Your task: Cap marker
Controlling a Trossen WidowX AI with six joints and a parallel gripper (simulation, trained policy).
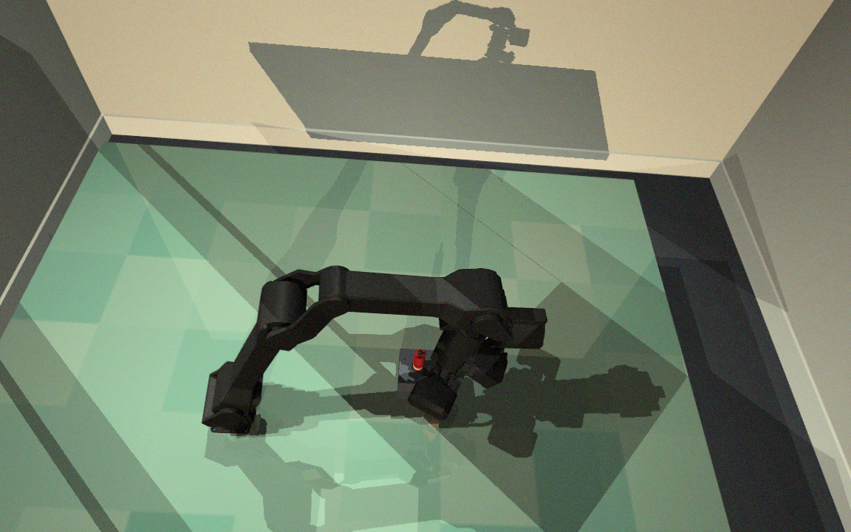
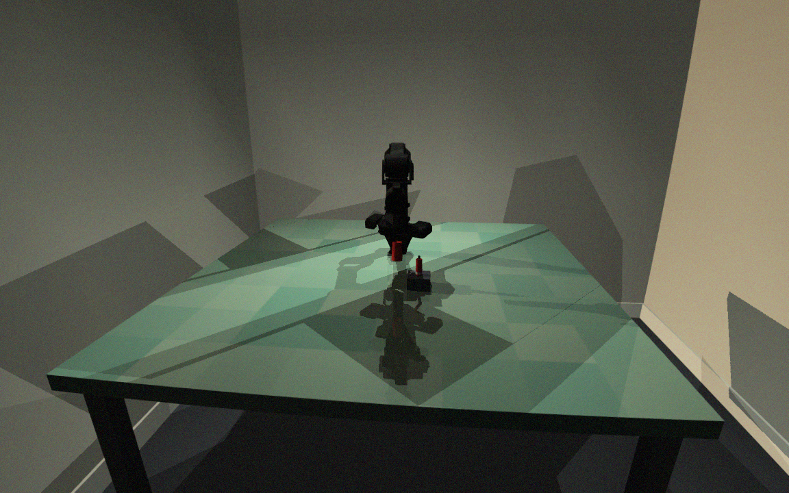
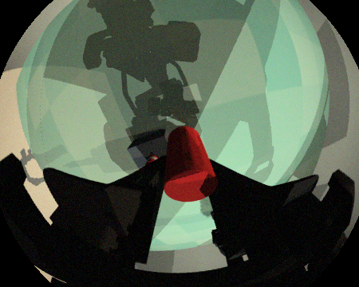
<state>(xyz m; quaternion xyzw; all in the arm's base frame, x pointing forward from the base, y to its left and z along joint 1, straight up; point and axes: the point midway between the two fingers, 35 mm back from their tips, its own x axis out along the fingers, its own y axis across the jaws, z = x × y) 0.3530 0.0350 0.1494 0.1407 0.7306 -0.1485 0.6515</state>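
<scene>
Now: the red marker 60 mm to the left of my gripper tip, 40 mm below it and 30 mm behind it. From my gripper tip the other things lie so: holder block 100 mm below, 60 mm to the left, 30 mm behind; then red cap 10 mm ahead, 10 mm above.
</scene>
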